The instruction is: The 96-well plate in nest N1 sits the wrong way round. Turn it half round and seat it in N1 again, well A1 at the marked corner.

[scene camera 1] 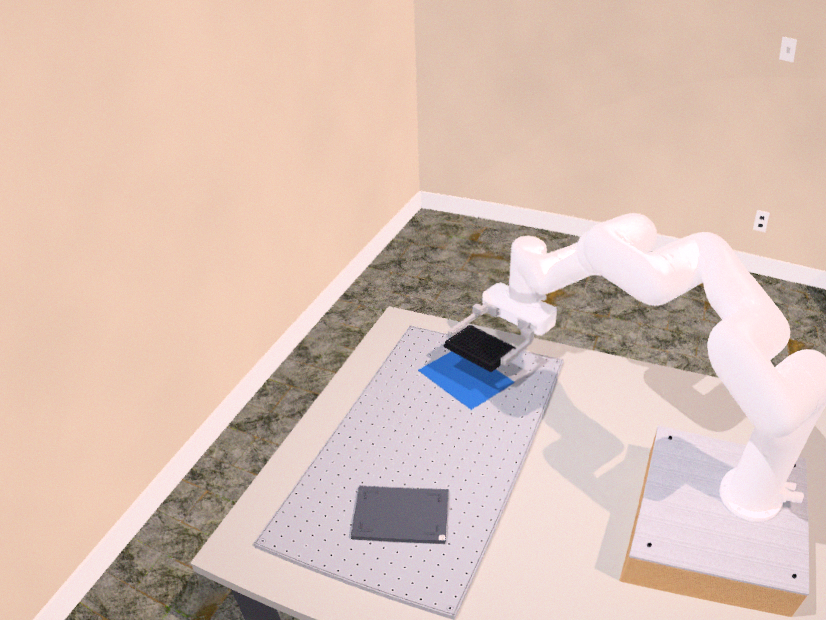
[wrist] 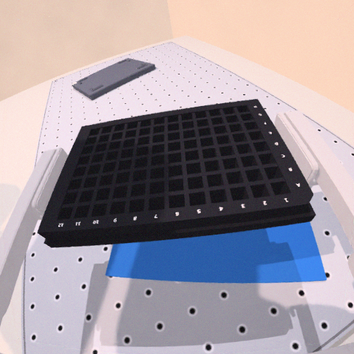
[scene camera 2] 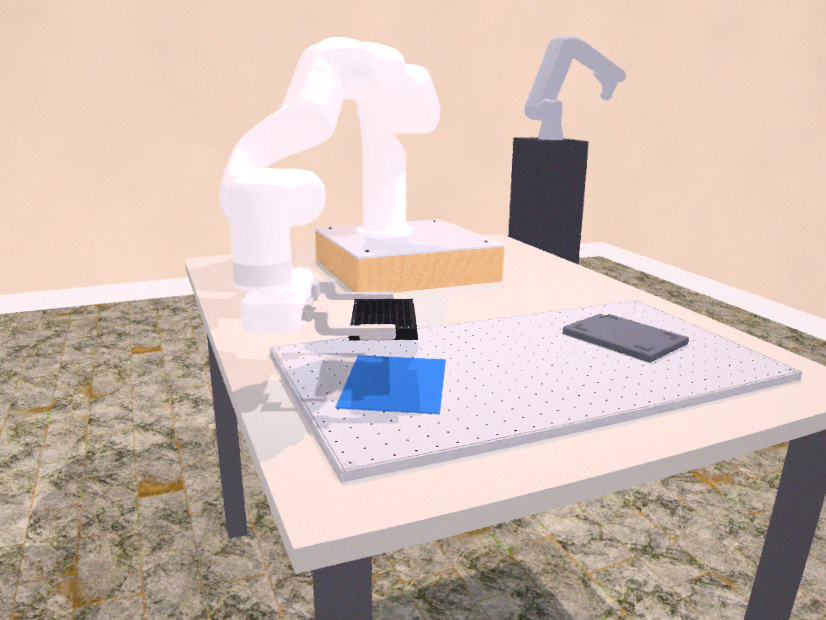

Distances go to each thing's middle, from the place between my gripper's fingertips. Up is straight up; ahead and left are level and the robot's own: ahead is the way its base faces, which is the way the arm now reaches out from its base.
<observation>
The blue square (scene camera 2: 396, 384) lies 20 mm ahead of my hand, 10 mm to the right of it and 90 mm below it. Round my hand: dark grey nest (scene camera 1: 395, 514) 20 mm ahead, 400 mm to the left, 80 mm below; then black 96-well plate (scene camera 2: 401, 312) 10 mm behind, 10 mm to the right.
</observation>
